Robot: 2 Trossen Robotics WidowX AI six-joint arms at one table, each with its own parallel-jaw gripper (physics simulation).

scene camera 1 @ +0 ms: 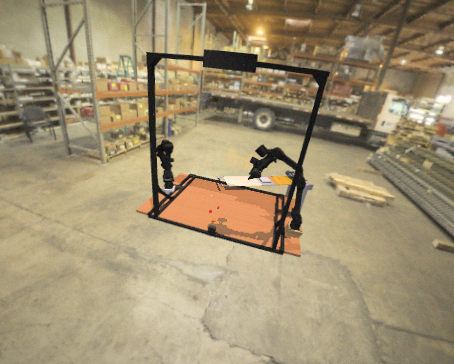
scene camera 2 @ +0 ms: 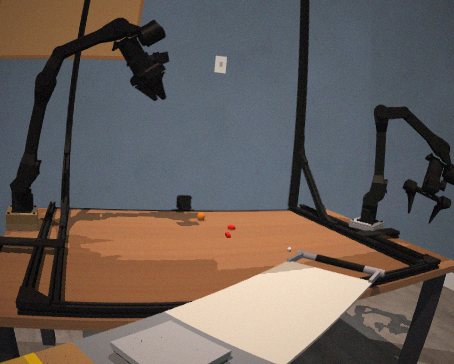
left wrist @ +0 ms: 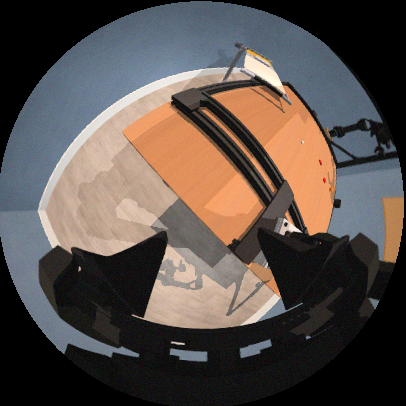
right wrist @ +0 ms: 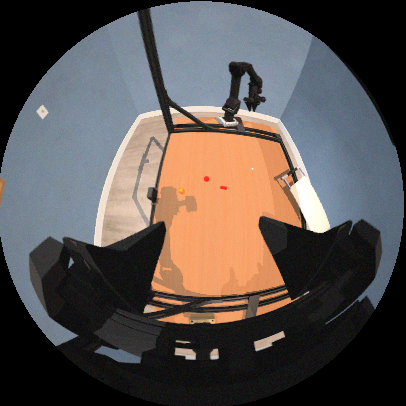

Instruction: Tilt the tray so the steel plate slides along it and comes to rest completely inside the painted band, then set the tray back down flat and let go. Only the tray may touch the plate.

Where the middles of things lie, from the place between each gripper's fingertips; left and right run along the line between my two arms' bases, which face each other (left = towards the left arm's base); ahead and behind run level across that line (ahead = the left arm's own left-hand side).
Scene:
Right now my right hand is 71 cm short of the steel plate (scene camera 2: 169, 335), 31 cm above it and 3 cm to the left of it.
I see the steel plate 840 mm to the right of my left hand, 490 mm ahead of it and 30 mm below it.

